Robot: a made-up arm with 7 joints.
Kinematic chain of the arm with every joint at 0, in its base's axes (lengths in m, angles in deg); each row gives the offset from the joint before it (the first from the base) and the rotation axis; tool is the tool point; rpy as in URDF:
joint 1: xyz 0 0 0.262 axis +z
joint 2: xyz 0 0 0 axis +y
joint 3: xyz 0 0 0.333 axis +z
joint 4: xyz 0.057 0 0 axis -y
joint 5: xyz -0.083 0 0.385 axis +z
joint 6: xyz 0 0 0 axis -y
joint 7: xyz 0.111 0 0 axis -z
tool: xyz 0 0 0 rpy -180 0 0
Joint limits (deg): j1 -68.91..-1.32 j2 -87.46..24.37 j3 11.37..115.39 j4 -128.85..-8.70 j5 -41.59..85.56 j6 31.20..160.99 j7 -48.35..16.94
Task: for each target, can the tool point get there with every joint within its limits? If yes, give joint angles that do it. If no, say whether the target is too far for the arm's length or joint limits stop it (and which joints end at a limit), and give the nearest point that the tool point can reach.
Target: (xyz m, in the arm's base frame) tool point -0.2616 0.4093 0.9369
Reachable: yes | joints -28.50 -33.79 85.08 -28.13 -4.55 78.64 -42.32
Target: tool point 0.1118 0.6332 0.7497
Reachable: yes | joints -63.02 -49.76 80.63 -56.82 -25.28 119.04 -5.54
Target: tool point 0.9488 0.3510 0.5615
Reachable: no: too far | nearest point 0.6478 0.2213 0.5548 | short by 0.328 m
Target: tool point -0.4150 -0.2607 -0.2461
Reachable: no: joint limits stop it (at a limit: joint 1, joint 2, joint 3, joint 4, joint 5, joint 6) | nearest point -0.7855 0.0219 0.1902 | short by 0.638 m
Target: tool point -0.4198 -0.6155 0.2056
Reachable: no: joint limits stop it (at a limit: joint 1, joint 2, joint 3, joint 4, joint 5, joint 6) | nearest point 0.1552 -0.4453 0.2020 | short by 0.600 m
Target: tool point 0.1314 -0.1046 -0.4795
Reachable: no: joint limits stop it (at a limit: joint 1, joint 2, joint 3, joint 4, joint 6) | nearest point 0.2908 0.2218 0.0031 | short by 0.604 m
